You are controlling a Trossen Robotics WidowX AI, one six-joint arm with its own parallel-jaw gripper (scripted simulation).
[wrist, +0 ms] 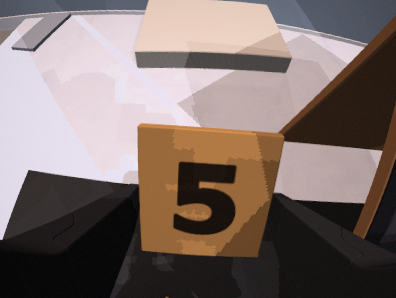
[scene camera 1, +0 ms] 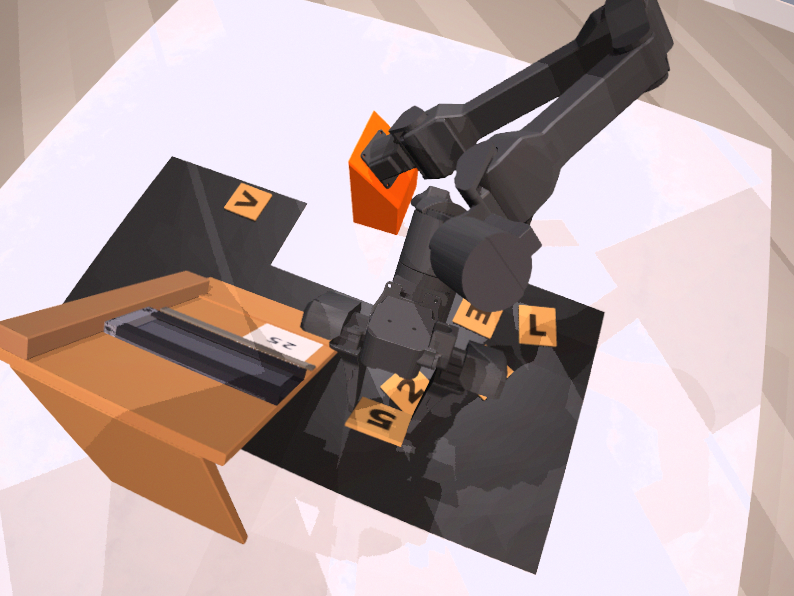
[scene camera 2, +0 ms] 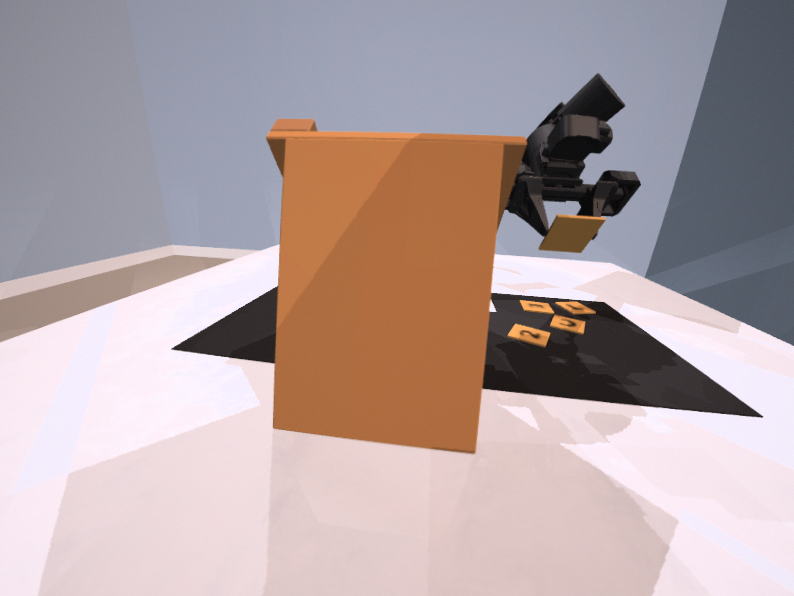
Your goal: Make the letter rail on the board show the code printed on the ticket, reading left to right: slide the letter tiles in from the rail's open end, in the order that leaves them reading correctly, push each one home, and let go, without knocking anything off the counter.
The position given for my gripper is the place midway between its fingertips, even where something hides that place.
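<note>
From scene camera 1 I can see my gripper (scene camera 1: pixel 380 421) carrying a tile marked 5 (scene camera 1: pixel 381 421), and there's a v tile (scene camera 1: pixel 247 201), a tile marked 2 (scene camera 1: pixel 406 394) and a white ticket (scene camera 1: pixel 302 348) too. The wrist view gives me a grey strip (wrist: pixel 41 31), the tile marked 5 (wrist: pixel 203 191) and my gripper (wrist: pixel 205 199), but the white ticket is out of frame in the wrist view. In scene camera 2 there's my gripper (scene camera 2: pixel 569 235) with the tile marked 5 (scene camera 2: pixel 571 234), while scene camera 2 does not show the white ticket, which is hidden by a sloped wooden board.
</note>
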